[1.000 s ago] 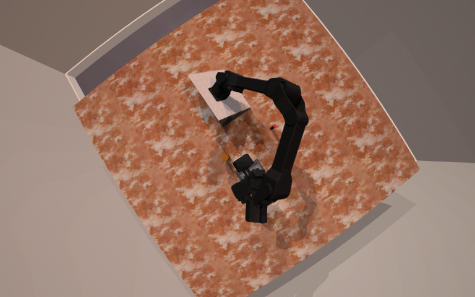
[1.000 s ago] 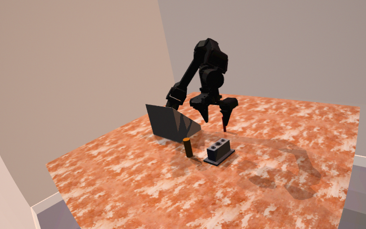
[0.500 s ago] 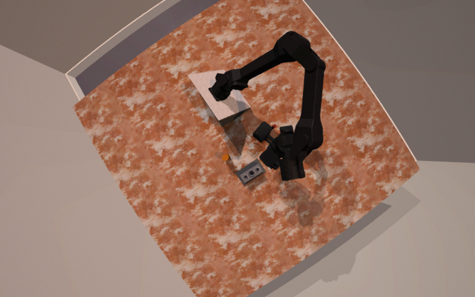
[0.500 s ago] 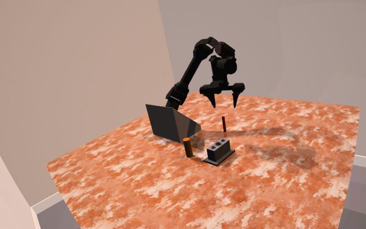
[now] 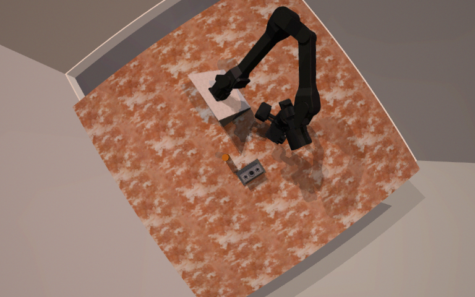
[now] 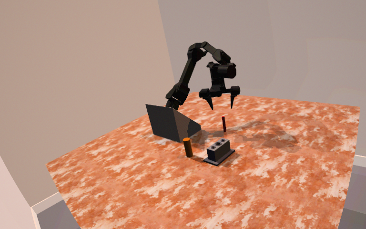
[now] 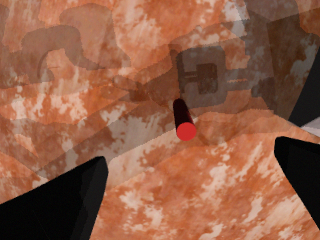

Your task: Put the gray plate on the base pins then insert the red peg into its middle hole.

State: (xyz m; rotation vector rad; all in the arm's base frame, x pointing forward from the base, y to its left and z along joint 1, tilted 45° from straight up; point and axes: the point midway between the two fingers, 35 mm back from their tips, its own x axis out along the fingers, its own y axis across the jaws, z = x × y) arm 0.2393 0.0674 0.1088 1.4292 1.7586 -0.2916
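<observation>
My gripper tip is now 80 mm above the red peg. Also, from my gripper tip: orange cylinder: 10 mm behind, 250 mm to the right, 80 mm below; gray plate: 110 mm ahead, 190 mm to the right, 70 mm below; gray base: 110 mm ahead, 190 mm to the right, 110 mm below.
</observation>
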